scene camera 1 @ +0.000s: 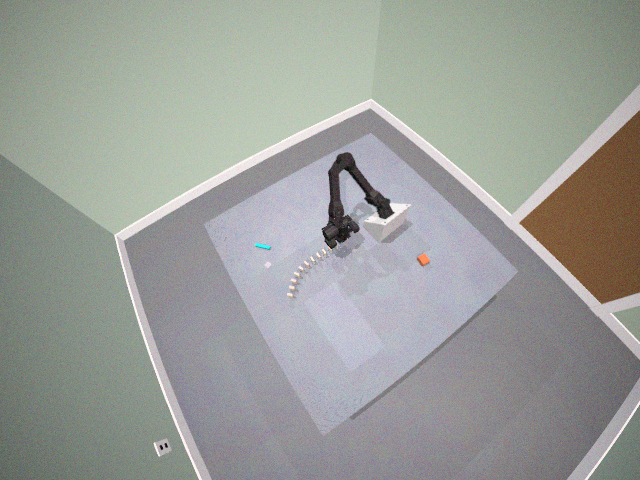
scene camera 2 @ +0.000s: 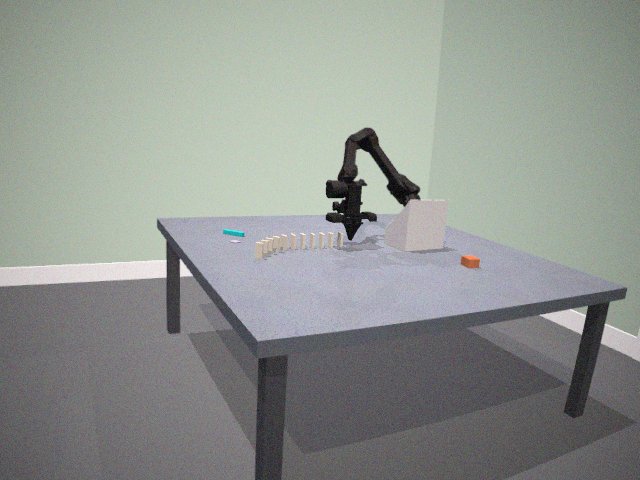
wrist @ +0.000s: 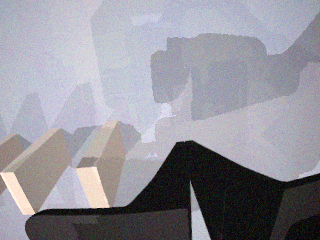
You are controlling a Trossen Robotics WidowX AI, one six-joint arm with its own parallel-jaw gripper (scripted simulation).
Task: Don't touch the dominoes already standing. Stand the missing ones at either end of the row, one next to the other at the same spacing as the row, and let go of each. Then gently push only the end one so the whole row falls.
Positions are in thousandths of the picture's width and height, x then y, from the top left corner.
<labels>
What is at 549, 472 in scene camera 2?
The gripper.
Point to a domino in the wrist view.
311, 715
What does the gripper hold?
Nothing.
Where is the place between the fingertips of the gripper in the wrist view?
At 577, 623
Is the gripper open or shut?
Shut.
</labels>
